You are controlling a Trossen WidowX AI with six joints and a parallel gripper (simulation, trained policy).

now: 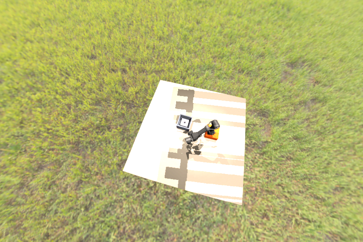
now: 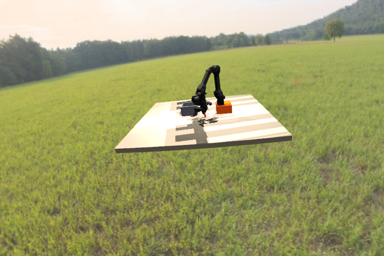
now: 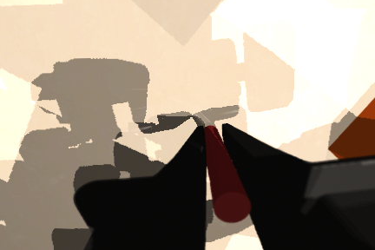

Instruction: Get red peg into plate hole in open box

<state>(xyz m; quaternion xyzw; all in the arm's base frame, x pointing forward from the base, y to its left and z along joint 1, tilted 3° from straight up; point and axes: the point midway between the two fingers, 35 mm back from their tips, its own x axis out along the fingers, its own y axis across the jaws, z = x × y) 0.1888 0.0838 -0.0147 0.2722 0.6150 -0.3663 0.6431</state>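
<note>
My gripper tip is now 18 cm to the left of the dark box and 12 cm short of it. Round my gripper tip: red peg (2 cm above, 1 cm to the left).
</note>
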